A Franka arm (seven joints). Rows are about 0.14 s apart.
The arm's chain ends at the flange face. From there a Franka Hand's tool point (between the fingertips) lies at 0.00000 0.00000 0.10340 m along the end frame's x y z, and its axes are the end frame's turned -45 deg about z.
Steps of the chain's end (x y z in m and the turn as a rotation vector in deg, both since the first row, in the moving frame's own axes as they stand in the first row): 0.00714, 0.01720, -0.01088, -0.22, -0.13, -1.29; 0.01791, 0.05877, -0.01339, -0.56, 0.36, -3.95; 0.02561, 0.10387, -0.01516, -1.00, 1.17, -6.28; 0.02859, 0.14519, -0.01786, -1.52, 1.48, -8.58
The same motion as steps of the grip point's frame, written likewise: -0.00756, 0.01733, -0.01088, -0.06, -0.25, -1.29; -0.02911, 0.05540, -0.01340, -0.65, -0.14, -3.95; -0.05497, 0.09431, -0.01520, -1.53, 0.12, -6.28; -0.08221, 0.12670, -0.01793, -2.12, -0.03, -8.58
